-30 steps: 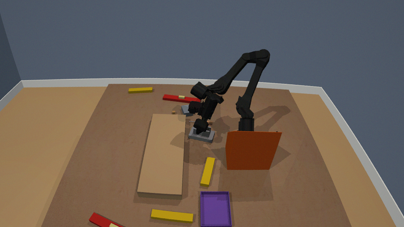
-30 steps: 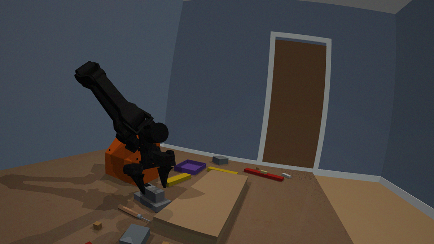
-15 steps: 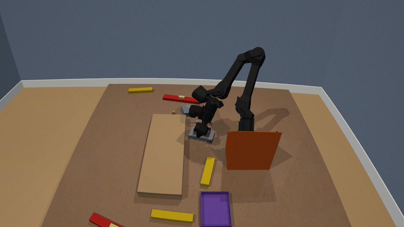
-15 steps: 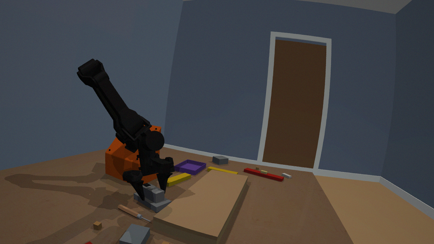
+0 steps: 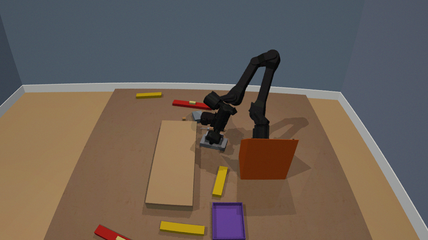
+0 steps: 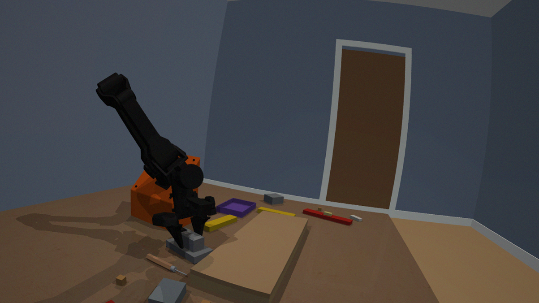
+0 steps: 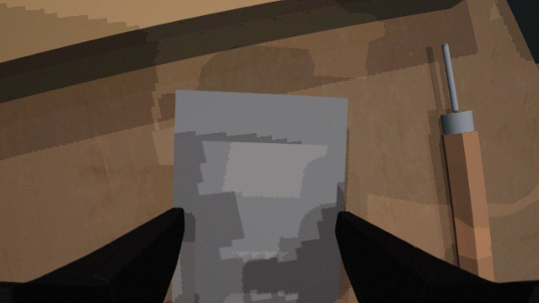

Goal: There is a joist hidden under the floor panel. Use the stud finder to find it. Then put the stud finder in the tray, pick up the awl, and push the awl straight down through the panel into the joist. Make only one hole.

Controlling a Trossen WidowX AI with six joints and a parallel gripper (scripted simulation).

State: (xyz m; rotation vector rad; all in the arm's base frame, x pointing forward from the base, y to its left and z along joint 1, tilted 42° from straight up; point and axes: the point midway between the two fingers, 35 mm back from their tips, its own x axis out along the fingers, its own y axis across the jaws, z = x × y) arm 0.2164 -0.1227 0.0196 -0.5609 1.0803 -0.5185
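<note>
Right now the awl is 100 mm to the right of my gripper tip, 20 mm below it and 20 mm ahead of it. Also, from my gripper tip: purple tray: 440 mm to the left, 120 mm behind, 10 mm below; then grey stud finder: 20 mm behind, 20 mm above; then grey block: 190 mm to the right, 100 mm ahead, 10 mm below.
</note>
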